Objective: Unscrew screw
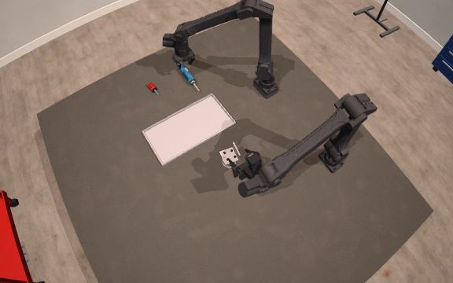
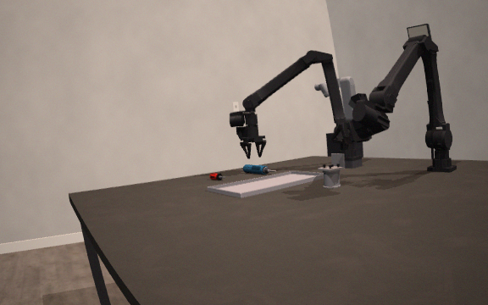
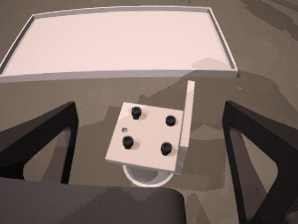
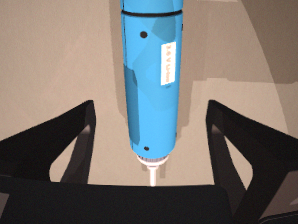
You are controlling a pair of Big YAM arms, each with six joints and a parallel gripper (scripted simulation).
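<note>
Right now the white bracket plate is 90 mm below my left hand and 60 mm to the right of it. The rest, counted from my left hand: red tool 640 mm to the right, 150 mm below, 90 mm ahead; then flat white tray 320 mm to the right, 160 mm below, 60 mm ahead.
</note>
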